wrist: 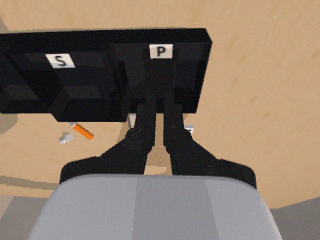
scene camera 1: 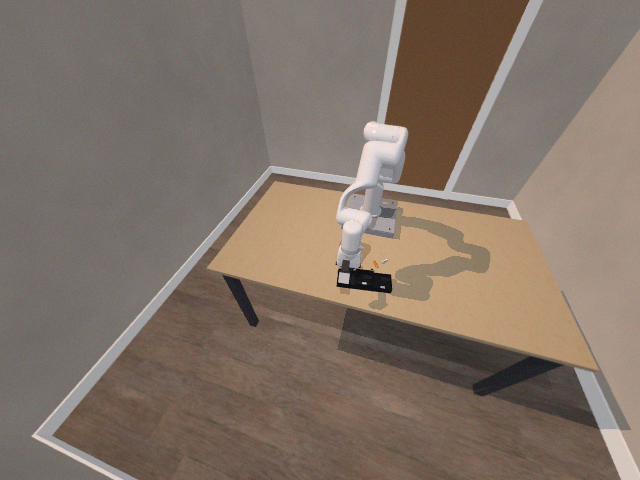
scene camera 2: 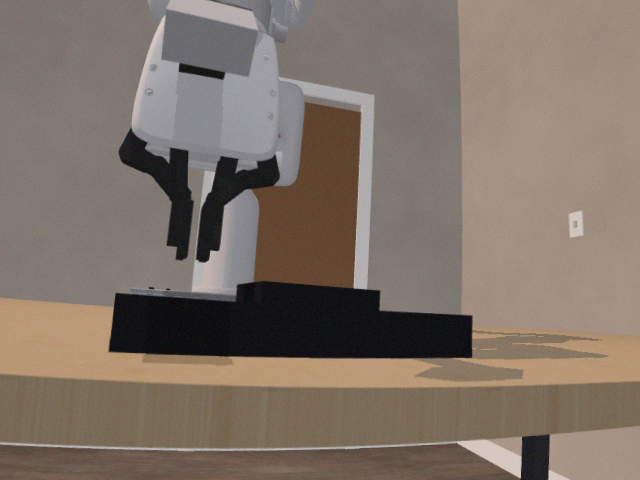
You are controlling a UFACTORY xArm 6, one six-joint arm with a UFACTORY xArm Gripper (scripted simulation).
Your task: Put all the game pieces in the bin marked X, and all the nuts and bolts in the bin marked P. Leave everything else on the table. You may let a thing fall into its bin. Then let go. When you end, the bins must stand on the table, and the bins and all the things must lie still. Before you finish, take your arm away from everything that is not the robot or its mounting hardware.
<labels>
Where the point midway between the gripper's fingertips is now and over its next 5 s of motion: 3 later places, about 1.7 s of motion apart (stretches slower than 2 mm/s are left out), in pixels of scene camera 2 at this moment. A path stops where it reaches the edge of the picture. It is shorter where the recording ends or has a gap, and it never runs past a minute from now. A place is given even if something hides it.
The gripper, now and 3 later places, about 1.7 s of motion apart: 191, 259; 188, 294; 302, 268; 302, 284
</labels>
